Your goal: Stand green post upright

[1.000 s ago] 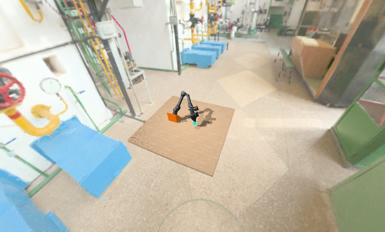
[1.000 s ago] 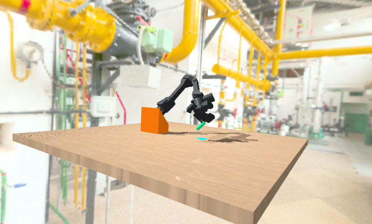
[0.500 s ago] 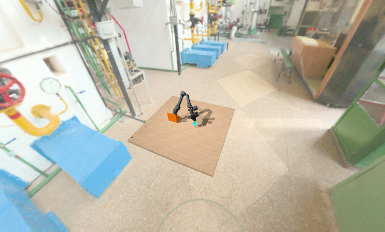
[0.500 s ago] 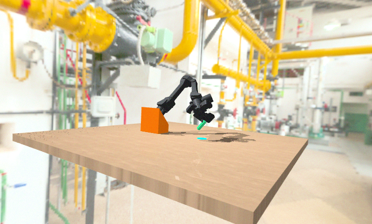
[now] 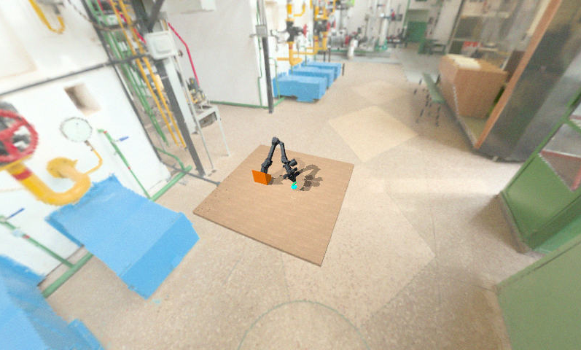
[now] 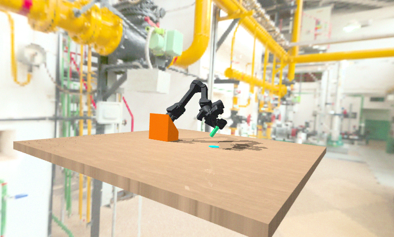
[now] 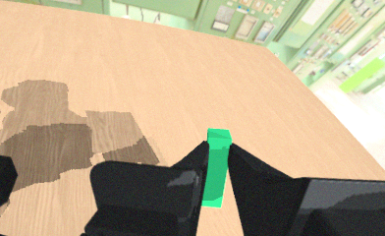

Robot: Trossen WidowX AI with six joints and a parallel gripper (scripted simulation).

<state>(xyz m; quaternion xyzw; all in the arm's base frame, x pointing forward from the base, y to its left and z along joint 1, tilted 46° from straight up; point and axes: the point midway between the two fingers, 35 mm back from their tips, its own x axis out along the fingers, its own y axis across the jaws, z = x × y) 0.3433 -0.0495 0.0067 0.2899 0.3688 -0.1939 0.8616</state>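
Right now the cyan circle is 30 mm behind my gripper tip, 50 mm to the left of it and 110 mm below it. From my gripper tip the other things lie so: green post (10 mm behind, 20 mm below).
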